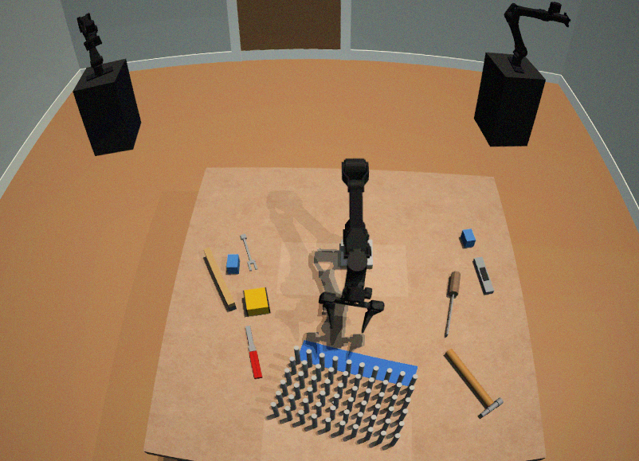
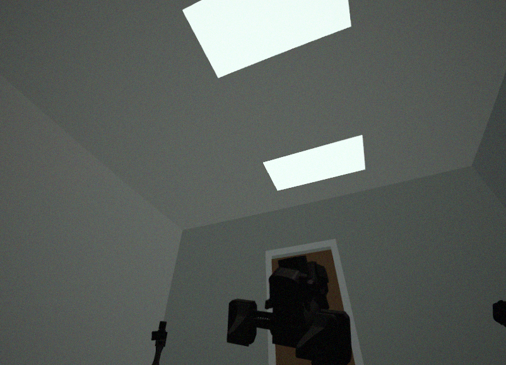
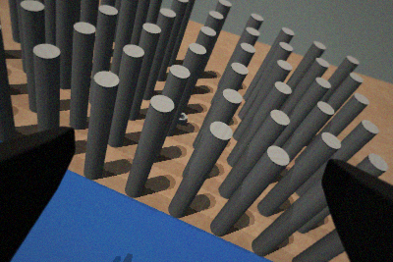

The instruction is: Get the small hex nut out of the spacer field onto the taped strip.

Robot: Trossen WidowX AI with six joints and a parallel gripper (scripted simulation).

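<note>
My gripper tip is 390 mm to the right of the hook tool, 150 mm above it and 100 mm past it. Round my gripper tip: red-handled tool 300 mm to the right, 160 mm below, 40 mm behind; then blue taped strip 160 mm below, 50 mm ahead, 40 mm to the left; then hex nut 180 mm ahead, 160 mm below, 60 mm to the right.
</note>
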